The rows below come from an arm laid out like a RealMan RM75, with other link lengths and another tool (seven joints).
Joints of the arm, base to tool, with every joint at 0 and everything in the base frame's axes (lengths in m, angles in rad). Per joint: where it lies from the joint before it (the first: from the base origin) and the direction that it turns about. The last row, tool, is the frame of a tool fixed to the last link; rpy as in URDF.
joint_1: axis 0 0 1 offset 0 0 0.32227
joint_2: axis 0 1 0 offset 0 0 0
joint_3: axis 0 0 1 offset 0 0 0.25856
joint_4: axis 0 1 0 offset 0 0 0
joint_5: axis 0 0 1 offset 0 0 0.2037
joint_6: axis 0 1 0 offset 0 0 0
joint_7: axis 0 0 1 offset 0 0 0.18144
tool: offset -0.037 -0.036 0.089 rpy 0 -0.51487 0.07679
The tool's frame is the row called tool.
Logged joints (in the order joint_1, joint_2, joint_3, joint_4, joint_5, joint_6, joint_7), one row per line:
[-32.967 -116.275 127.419 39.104 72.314 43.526 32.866]
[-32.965 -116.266 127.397 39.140 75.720 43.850 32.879]
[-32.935 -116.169 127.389 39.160 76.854 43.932 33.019]
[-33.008 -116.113 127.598 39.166 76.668 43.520 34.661]
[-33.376 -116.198 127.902 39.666 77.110 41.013 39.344]
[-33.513 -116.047 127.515 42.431 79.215 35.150 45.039]
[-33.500 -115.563 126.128 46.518 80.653 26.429 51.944]
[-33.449 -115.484 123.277 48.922 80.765 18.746 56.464]
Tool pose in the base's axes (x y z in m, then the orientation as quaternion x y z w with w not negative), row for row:
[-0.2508 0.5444 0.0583 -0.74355 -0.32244 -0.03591 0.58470]
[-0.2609 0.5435 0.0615 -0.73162 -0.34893 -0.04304 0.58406]
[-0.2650 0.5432 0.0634 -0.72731 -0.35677 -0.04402 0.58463]
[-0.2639 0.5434 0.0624 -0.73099 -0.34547 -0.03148 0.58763]
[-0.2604 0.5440 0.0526 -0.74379 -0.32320 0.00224 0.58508]
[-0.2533 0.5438 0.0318 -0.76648 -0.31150 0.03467 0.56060]
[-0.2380 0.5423 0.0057 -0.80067 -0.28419 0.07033 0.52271]
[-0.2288 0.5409 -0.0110 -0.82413 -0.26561 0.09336 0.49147]
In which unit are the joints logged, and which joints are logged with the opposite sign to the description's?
The joints are logged in degrees. Opposite sign: joint_5.
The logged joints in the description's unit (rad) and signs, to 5 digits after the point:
[-0.57538 -2.02938 2.22388 0.68249 -1.26212 0.75967 0.57362]
[-0.57535 -2.02922 2.22350 0.68312 -1.32156 0.76533 0.57385]
[-0.57482 -2.02753 2.22336 0.68347 -1.34136 0.76676 0.57629]
[-0.57610 -2.02655 2.22701 0.68358 -1.33811 0.75957 0.60495]
[-0.58252 -2.02804 2.23231 0.69230 -1.34582 0.71581 0.68668]
[-0.58491 -2.02540 2.22556 0.74056 -1.38256 0.61348 0.78608]
[-0.58469 -2.01695 2.20135 0.81189 -1.40766 0.46127 0.90659]
[-0.58380 -2.01558 2.15159 0.85385 -1.40962 0.32718 0.98548]

